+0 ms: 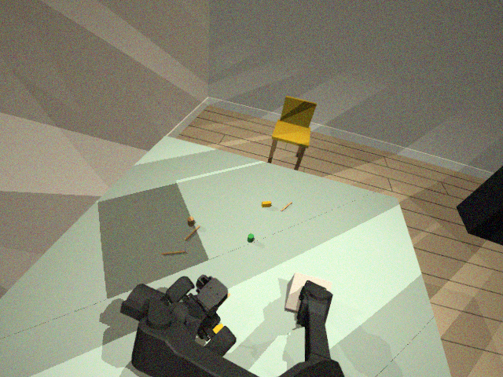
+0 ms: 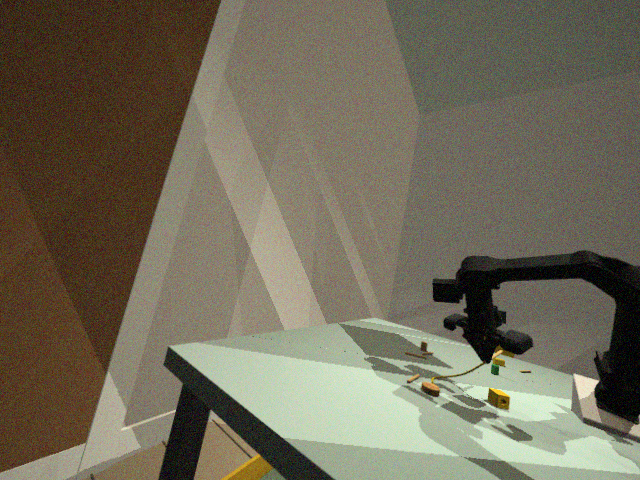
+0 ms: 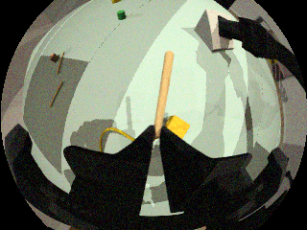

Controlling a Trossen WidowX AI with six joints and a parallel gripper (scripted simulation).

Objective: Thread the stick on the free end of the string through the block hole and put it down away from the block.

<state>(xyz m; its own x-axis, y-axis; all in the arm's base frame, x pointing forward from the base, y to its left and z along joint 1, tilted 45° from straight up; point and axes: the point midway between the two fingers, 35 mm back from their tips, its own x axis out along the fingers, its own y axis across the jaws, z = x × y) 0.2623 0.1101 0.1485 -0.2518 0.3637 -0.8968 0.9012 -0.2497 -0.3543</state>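
Right now my gripper tip is 9 cm short of the round wooden button, 13 cm to the right of it and 8 cm above it. Round my gripper tip: thin wooden stick (1 cm behind, 1 cm to the right, 1 cm above); then green cylinder (1 cm behind, 30 cm to the right, 7 cm below); then small brown cylinder (22 cm ahead, 27 cm to the right, 7 cm below).
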